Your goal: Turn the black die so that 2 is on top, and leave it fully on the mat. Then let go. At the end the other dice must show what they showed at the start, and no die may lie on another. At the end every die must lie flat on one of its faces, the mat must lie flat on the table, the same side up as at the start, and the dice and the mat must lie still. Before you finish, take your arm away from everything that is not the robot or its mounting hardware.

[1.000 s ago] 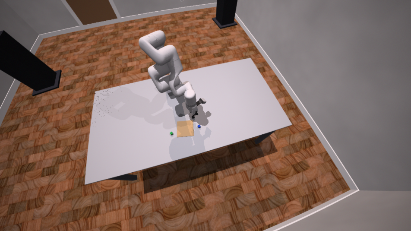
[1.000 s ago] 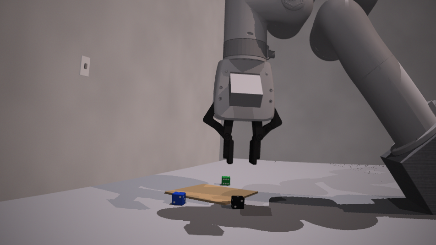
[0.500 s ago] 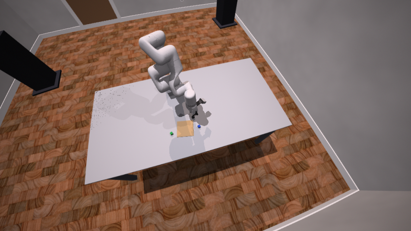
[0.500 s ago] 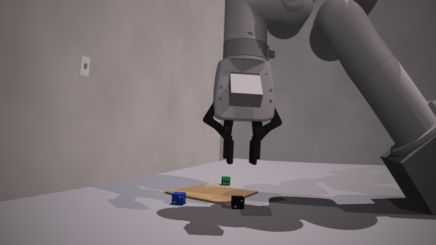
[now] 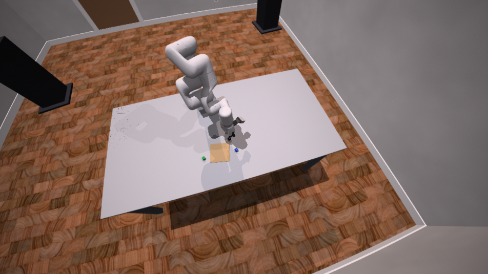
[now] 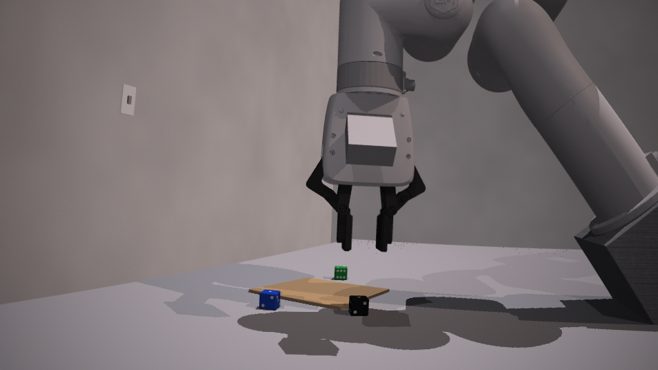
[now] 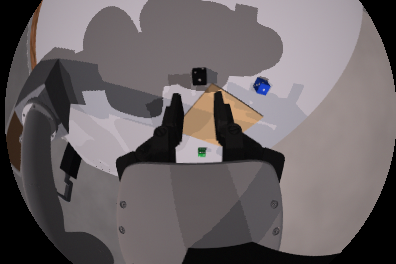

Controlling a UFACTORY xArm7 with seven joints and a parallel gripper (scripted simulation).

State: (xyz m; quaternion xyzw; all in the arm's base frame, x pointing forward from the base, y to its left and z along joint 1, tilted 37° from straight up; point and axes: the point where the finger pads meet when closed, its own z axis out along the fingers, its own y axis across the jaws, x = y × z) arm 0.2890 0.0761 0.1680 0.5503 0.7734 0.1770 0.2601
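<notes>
The black die lies 80 mm below my hand. The rest, counted from my hand: green die 220 mm to the right, 80 mm below, 70 mm ahead; blue die 100 mm ahead, 80 mm below, 10 mm to the left; tan mat 100 mm to the right, 90 mm below, 70 mm ahead.
</notes>
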